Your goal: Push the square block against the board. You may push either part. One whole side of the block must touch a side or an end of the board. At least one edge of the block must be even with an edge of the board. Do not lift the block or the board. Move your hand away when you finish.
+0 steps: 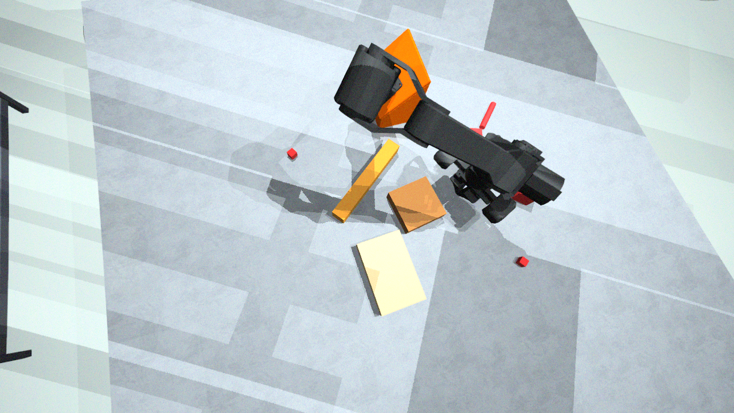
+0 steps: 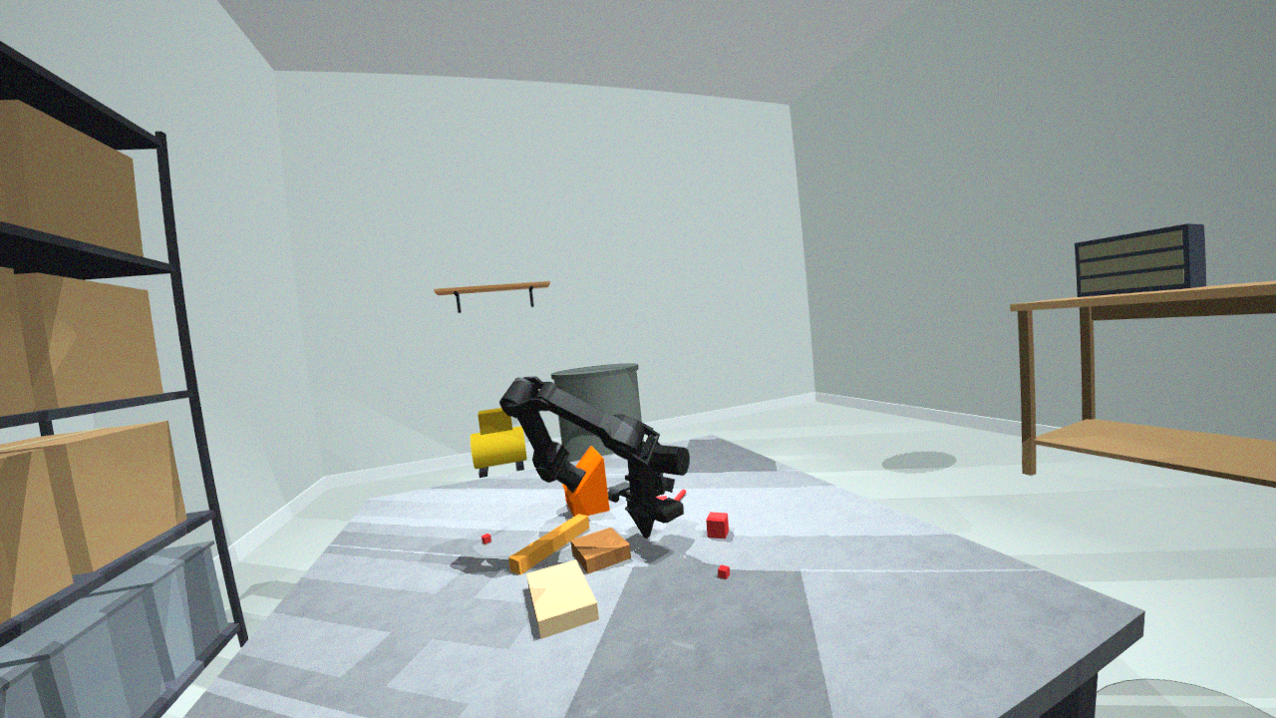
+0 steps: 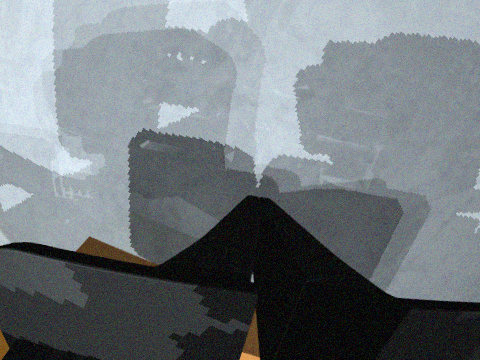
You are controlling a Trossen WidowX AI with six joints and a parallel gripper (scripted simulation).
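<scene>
The square block lies 10 mm behind my gripper tip and 110 mm to the right of it. From my gripper tip the other things lie so: long yellow board: 100 mm behind, 190 mm to the right; then red stick: 160 mm behind, 170 mm to the left, 10 mm below; then cream slab: 100 mm ahead, 220 mm to the right.
</scene>
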